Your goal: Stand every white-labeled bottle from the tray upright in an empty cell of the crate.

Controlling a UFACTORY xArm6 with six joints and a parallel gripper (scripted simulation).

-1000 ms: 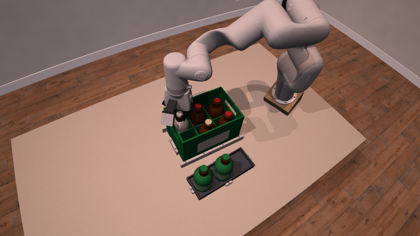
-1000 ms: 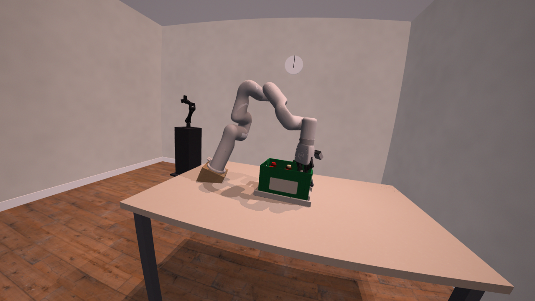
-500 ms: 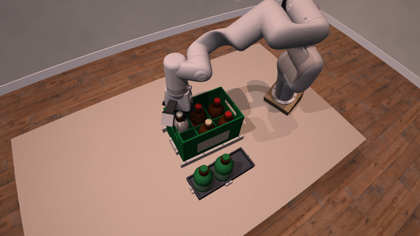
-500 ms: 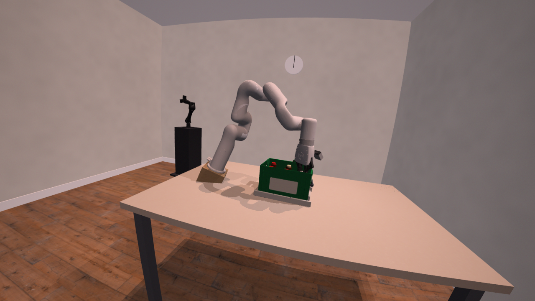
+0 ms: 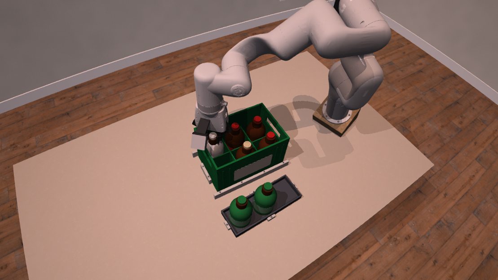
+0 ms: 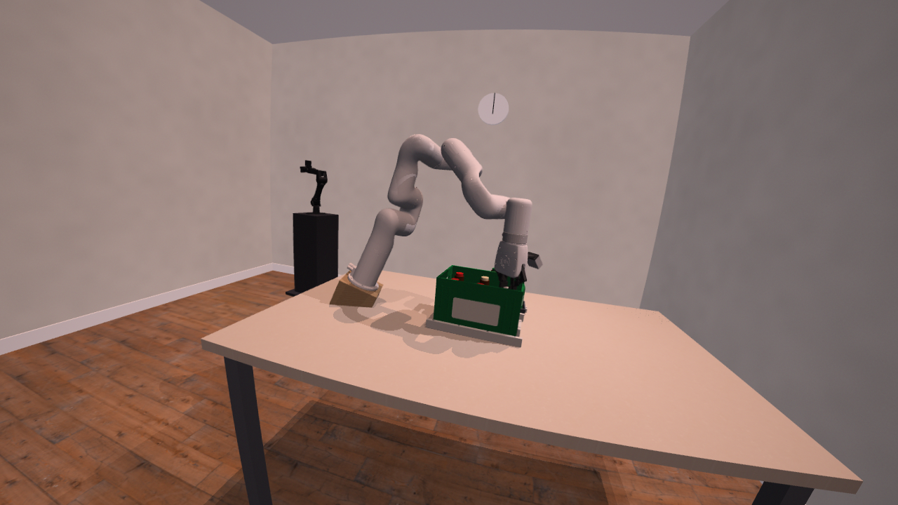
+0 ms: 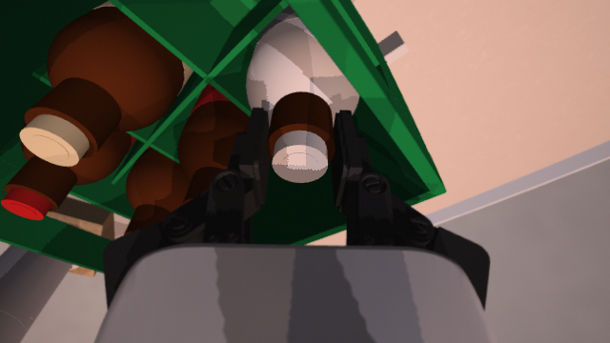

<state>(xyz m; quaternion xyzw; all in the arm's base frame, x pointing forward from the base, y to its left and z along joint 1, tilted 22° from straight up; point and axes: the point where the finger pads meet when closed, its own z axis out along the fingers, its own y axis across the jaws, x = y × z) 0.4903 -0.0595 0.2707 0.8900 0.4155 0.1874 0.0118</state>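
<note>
My hand is 7 cm above the white-labeled bottle. The rest, counted from my hand: tray 24 cm to the left, 15 cm below, 8 cm behind; crate 9 cm behind, 8 cm below, 4 cm to the left.
</note>
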